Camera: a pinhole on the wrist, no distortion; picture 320 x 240 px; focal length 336.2 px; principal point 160.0 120.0 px. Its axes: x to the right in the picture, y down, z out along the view. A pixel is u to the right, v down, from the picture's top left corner.
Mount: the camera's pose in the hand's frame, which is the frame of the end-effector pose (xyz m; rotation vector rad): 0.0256 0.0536 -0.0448 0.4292 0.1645 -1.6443
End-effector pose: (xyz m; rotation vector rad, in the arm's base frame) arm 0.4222 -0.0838 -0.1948 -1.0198 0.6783 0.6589
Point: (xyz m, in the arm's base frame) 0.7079 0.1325 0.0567
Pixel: 271 186
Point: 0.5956 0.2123 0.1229
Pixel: 198 113
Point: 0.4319 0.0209 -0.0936
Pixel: 175 51
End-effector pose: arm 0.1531 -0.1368 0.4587 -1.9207 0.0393 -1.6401
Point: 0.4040 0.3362 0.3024
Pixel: 217 15
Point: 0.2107 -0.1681 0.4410
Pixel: 31 107
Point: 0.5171 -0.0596 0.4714
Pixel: 13 210
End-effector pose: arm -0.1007 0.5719 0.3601 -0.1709 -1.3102 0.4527
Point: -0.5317 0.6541 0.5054
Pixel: outside the picture
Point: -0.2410 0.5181 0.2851
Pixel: outside the picture
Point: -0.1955 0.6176 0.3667
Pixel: 12 120
